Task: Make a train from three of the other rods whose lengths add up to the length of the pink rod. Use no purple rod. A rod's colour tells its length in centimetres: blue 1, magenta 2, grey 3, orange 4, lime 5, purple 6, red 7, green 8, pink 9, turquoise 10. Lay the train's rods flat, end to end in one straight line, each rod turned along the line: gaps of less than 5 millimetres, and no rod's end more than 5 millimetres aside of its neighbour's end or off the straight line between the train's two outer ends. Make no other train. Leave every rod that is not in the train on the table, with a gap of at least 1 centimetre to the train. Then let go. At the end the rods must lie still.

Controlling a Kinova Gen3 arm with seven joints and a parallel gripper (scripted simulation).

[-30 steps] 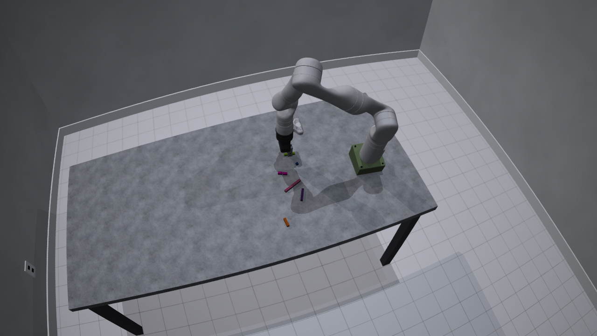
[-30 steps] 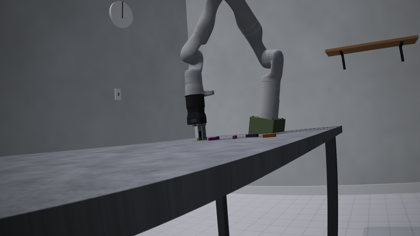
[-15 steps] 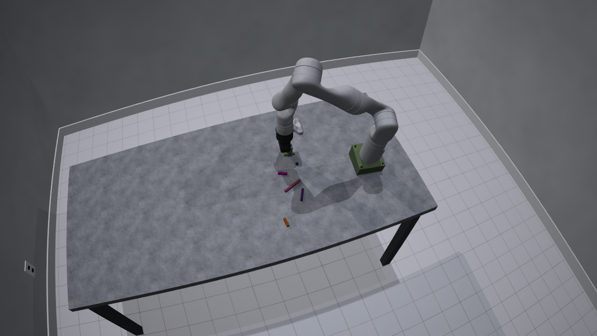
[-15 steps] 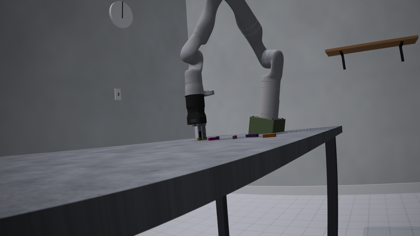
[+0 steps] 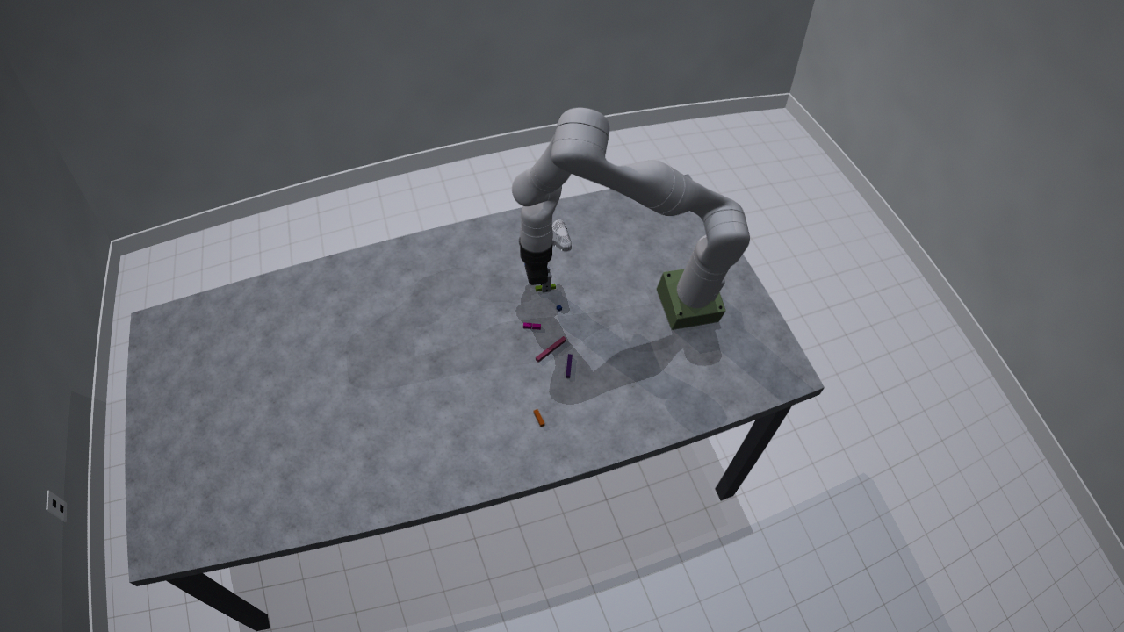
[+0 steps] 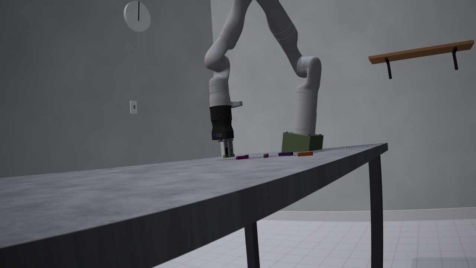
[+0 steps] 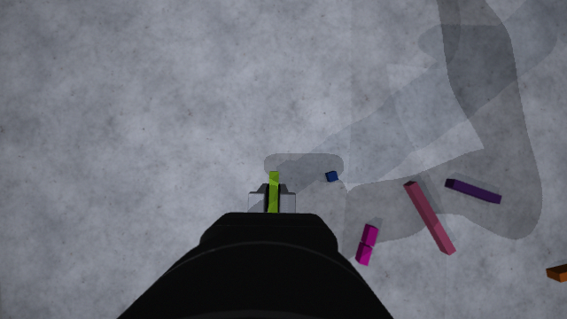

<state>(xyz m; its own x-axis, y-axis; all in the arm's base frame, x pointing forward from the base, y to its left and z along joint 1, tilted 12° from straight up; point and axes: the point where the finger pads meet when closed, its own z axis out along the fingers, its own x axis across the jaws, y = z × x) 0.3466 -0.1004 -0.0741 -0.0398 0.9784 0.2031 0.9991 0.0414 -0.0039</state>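
The small blue rod lies 60 mm to the left of my hand, 20 mm below it and 20 mm behind it. Round my hand: pink rod: 180 mm to the left, 20 mm below, 20 mm ahead; then purple rod: 230 mm to the left, 20 mm below, 20 mm behind; then lime rod: 10 mm below.
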